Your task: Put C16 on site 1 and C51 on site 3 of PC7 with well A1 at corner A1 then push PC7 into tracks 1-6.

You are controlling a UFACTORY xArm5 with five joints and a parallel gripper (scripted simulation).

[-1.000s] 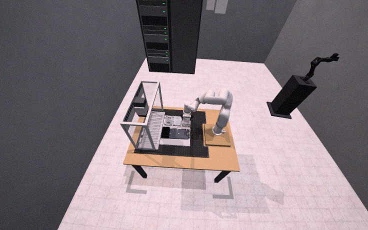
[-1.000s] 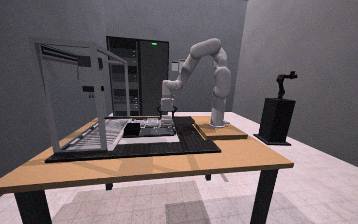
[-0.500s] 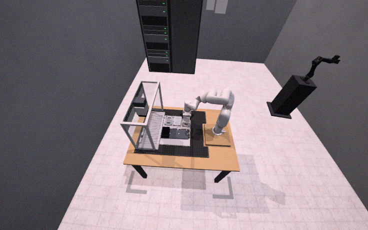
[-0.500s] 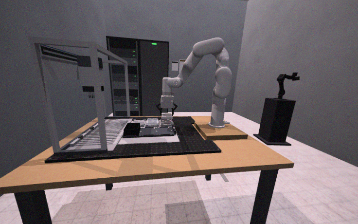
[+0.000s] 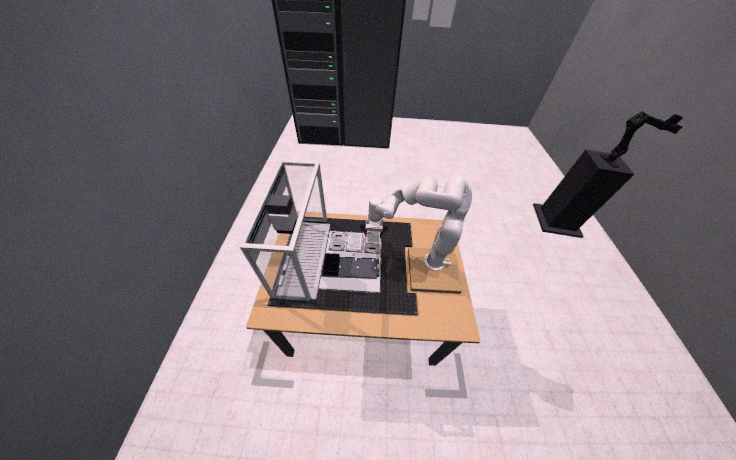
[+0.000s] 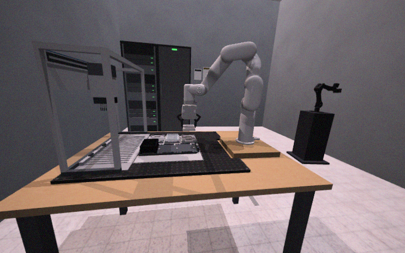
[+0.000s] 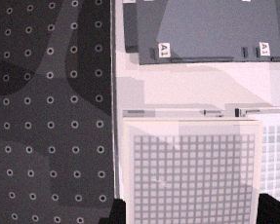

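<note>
The grey plate carrier PC7 is 20 cm to the left of my hand, 10 cm ahead of it and 8 cm below it. Also, from my hand: post: 44 cm to the left, 27 cm ahead, 15 cm above; 96-well plate C15: 11 cm ahead, 8 cm below, 1 cm to the left.
</note>
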